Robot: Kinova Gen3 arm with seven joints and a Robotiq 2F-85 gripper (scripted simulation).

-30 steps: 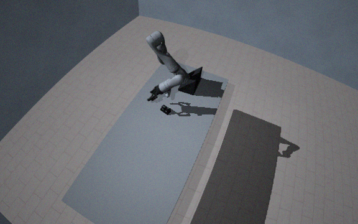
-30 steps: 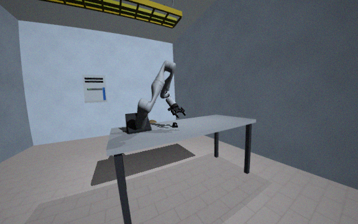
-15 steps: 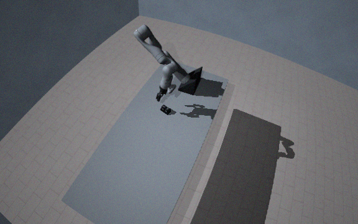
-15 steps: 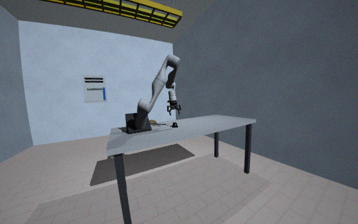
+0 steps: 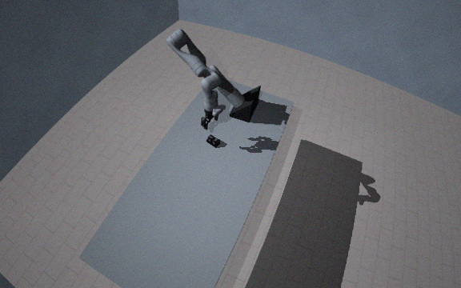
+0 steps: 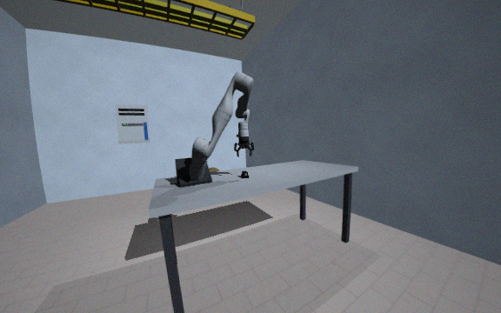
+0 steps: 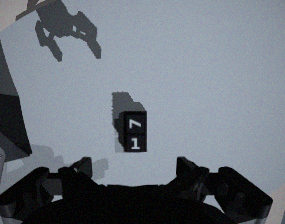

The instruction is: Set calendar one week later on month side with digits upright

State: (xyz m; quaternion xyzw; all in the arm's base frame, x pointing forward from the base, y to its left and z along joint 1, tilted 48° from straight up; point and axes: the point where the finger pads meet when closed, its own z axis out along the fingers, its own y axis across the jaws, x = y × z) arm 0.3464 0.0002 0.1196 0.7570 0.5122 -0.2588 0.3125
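Right now the dark calendar tray is 160 mm below my hand, 20 mm to the left of it and 10 mm ahead of it.
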